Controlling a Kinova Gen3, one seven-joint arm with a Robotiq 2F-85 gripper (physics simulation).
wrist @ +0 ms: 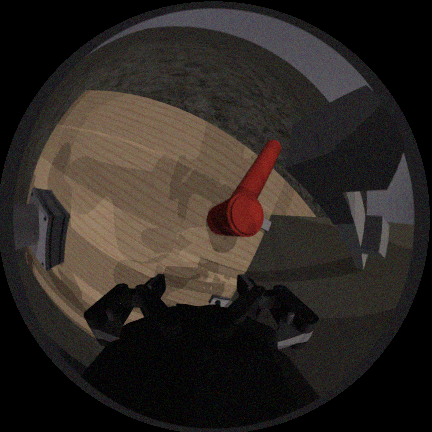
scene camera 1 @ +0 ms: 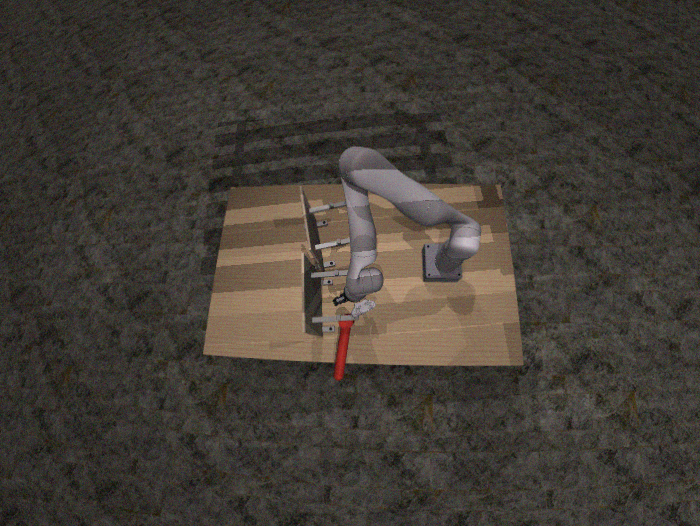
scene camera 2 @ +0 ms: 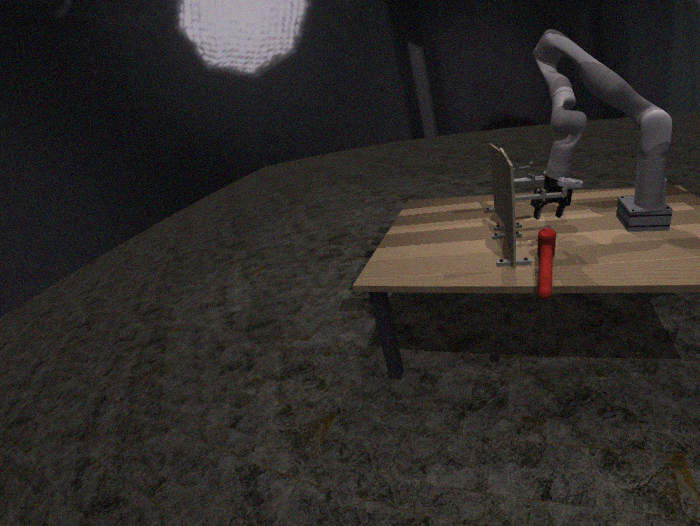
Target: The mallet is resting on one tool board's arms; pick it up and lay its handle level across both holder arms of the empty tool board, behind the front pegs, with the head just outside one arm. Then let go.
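Seen in the pictures: gripper, fingertip midpoint: (wrist: 200, 282) (scene camera 2: 547, 217); arm's base at its link origin: (scene camera 1: 445, 261) (scene camera 2: 647, 203).
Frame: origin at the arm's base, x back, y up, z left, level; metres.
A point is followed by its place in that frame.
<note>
The red mallet (scene camera 1: 343, 345) {x -0.459, y -0.028, z 0.272 m} (scene camera 2: 546, 263) {x -0.468, y -0.032, z 0.295 m} (wrist: 247, 207) {x -0.433, y 0.013, z 0.192 m} appears to stand on its head beside the near board's outer foot. Its handle sticks out past the table's front edge, away from the boards. The near tool board (scene camera 1: 312, 294) {x -0.535, y 0.119, z 0.082 m} (scene camera 2: 512, 226) {x -0.552, y 0.059, z 0.212 m} has two light arms, the outer one (scene camera 1: 328, 320) {x -0.484, y 0.139, z 0.185 m} passing above and beside the head. The far tool board (scene camera 1: 311, 231) {x -0.514, y 0.140, z -0.156 m} also carries two arms. No mallet shows on either board's arms. My gripper (scene camera 1: 339, 300) {x -0.408, y 0.021, z 0.090 m} (scene camera 2: 548, 213) {x -0.408, y 0.021, z 0.090 m} (wrist: 200, 282) {x -0.408, y 0.021, z 0.090 m} is open and empty, between the near board's arms and behind the mallet.
The robot's base (scene camera 1: 442, 263) {x -0.043, y 0.091, z 0.028 m} (scene camera 2: 643, 213) {x -0.046, y -0.012, z 0.060 m} (wrist: 50, 229) {x -0.087, y -0.019, z 0.021 m} stands to the right on the wooden table (scene camera 1: 254, 316) {x -0.839, y -0.080, z 0.103 m} (scene camera 2: 430, 271) {x -0.823, y -0.080, z 0.196 m} (wrist: 125, 120) {x -0.144, y -0.081, z 0.304 m}. The near board's inner arm (scene camera 1: 323, 274) {x -0.485, y 0.139, z 0.019 m} lies close to the wrist. Small feet (scene camera 1: 328, 328) {x -0.517, y -0.069, z 0.195 m} (scene camera 2: 523, 261) {x -0.517, y -0.070, z 0.207 m} jut from the boards.
</note>
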